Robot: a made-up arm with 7 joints.
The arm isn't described. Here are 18 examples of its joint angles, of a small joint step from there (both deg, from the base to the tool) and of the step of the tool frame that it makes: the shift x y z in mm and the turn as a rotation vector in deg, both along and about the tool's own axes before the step.
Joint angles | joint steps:
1: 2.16 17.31 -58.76 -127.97 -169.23 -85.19 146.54 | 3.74 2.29 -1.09 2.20 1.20 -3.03 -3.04
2: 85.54 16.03 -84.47 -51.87 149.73 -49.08 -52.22 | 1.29 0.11 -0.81 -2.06 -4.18 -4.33 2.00
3: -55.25 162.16 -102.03 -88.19 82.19 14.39 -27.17 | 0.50 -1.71 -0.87 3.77 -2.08 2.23 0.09
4: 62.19 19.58 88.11 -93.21 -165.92 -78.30 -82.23 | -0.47 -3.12 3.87 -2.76 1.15 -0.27 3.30
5: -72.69 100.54 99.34 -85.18 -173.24 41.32 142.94 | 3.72 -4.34 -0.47 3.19 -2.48 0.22 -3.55
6: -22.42 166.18 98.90 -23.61 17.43 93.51 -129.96 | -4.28 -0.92 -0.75 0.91 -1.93 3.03 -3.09
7: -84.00 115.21 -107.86 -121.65 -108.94 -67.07 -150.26 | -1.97 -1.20 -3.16 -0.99 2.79 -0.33 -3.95
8: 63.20 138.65 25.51 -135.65 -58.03 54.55 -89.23 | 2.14 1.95 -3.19 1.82 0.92 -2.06 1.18
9: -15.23 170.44 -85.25 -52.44 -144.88 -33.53 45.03 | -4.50 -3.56 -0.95 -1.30 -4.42 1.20 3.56
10: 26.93 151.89 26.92 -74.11 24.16 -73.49 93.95 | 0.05 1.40 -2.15 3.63 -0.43 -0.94 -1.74
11: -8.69 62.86 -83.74 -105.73 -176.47 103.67 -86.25 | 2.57 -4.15 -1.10 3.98 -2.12 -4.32 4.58
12: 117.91 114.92 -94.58 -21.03 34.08 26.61 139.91 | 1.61 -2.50 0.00 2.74 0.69 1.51 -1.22
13: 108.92 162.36 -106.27 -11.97 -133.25 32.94 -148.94 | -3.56 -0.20 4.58 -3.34 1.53 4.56 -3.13
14: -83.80 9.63 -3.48 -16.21 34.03 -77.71 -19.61 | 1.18 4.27 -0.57 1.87 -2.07 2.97 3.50
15: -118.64 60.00 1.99 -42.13 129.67 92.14 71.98 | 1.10 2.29 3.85 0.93 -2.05 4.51 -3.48
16: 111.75 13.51 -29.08 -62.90 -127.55 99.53 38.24 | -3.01 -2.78 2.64 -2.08 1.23 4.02 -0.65
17: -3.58 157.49 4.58 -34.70 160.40 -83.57 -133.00 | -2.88 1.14 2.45 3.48 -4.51 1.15 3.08
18: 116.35 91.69 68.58 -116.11 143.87 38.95 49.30 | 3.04 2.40 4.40 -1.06 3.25 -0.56 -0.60
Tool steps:
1: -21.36 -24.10 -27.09 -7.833 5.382 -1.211
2: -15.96 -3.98 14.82 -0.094 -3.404 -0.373
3: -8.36 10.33 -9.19 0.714 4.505 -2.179
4: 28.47 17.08 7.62 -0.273 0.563 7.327
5: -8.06 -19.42 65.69 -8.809 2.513 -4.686
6: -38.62 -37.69 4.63 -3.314 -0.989 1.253
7: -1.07 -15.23 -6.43 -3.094 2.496 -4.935
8: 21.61 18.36 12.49 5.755 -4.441 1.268
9: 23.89 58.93 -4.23 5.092 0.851 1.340
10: 5.13 5.81 17.88 2.603 2.151 -2.038
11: -33.63 25.57 10.72 4.303 -1.695 6.507
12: -14.41 -1.89 2.12 0.939 -1.654 -2.072
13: -17.68 -39.46 -6.63 -1.583 -6.734 6.199
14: -13.97 63.20 -3.54 -3.238 2.745 -2.306
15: -17.64 1.81 42.80 0.949 -1.098 -4.519
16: 49.84 14.58 -34.19 2.375 9.372 2.529
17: -4.00 24.30 -56.49 5.070 2.204 4.094
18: -14.49 -20.63 -13.35 -0.387 2.879 -1.109
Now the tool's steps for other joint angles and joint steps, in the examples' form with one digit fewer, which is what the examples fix.
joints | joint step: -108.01 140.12 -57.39 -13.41 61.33 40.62 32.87 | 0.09 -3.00 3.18 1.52 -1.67 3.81 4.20
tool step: -17.0 -23.9 -4.1 0.62 4.61 4.57
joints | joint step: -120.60 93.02 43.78 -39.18 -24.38 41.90 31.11 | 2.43 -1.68 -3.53 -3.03 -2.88 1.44 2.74
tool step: -12.1 -31.7 14.1 0.91 -2.57 -4.55
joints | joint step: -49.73 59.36 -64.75 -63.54 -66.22 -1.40 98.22 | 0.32 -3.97 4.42 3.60 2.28 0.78 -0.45
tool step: 13.0 -0.2 -18.3 3.17 -1.55 5.62
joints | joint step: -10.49 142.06 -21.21 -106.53 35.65 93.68 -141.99 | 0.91 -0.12 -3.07 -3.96 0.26 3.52 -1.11
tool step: 22.1 35.2 8.6 -0.55 -2.16 -6.80
